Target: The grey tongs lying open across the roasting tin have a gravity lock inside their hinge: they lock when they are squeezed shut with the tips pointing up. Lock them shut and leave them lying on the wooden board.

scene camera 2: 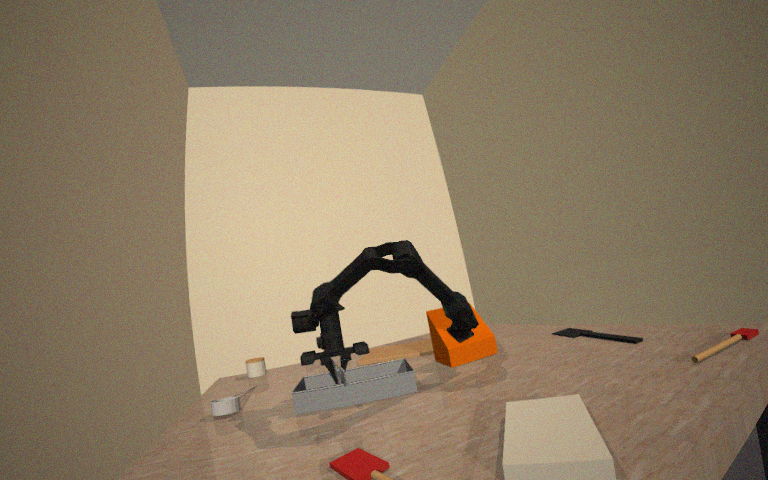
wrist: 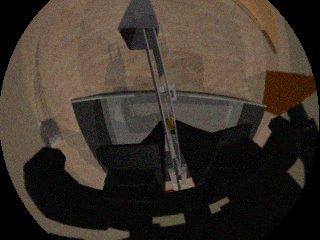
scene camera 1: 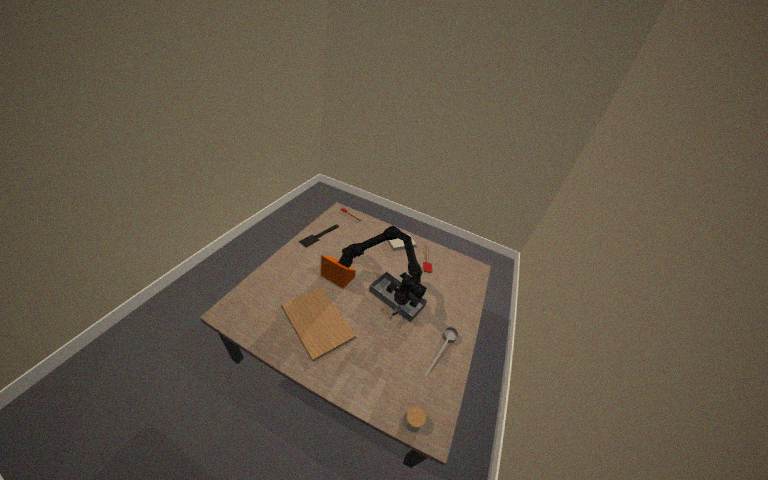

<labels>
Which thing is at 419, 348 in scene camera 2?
A wooden board.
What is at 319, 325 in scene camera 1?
A wooden board.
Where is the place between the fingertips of the gripper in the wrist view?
167, 123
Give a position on a grey roasting tin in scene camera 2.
393, 378
</labels>
